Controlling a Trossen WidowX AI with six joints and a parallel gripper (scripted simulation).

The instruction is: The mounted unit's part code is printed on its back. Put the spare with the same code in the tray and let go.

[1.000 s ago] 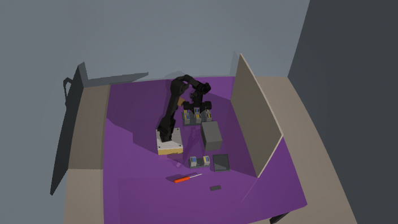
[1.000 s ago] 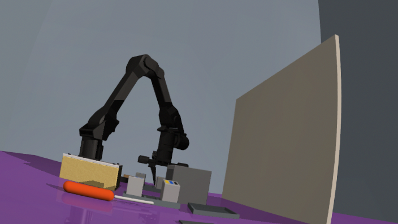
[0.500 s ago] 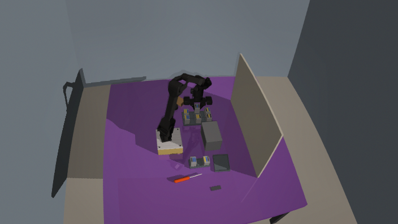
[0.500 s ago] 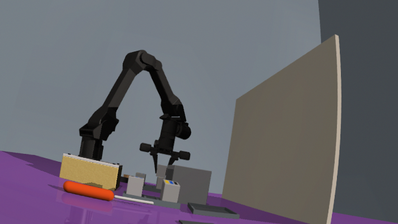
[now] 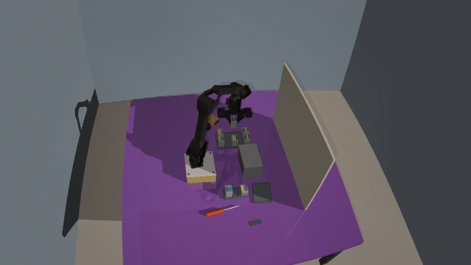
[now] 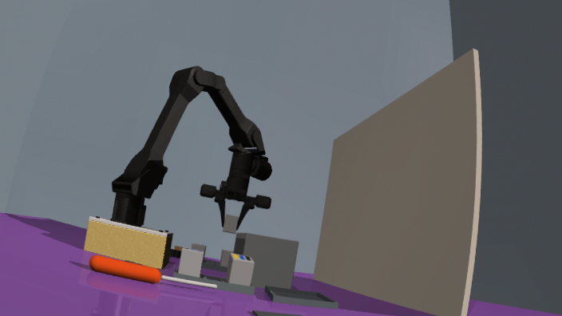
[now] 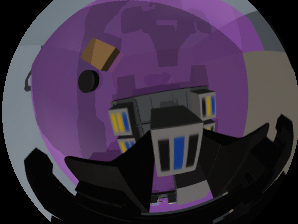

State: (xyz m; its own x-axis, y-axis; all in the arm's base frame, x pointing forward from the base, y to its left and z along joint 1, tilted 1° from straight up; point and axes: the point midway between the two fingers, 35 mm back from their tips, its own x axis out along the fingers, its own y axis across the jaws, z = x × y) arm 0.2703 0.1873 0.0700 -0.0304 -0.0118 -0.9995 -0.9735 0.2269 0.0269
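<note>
Right now the dark grey tray is 430 mm to the right of my gripper tip, 110 mm below it and 20 mm ahead of it. Also, from my gripper tip: beige board 270 mm to the right, 260 mm ahead, 110 mm above; then grey spare block 20 mm above; then grey box 230 mm to the right, 60 mm below, 20 mm ahead.
</note>
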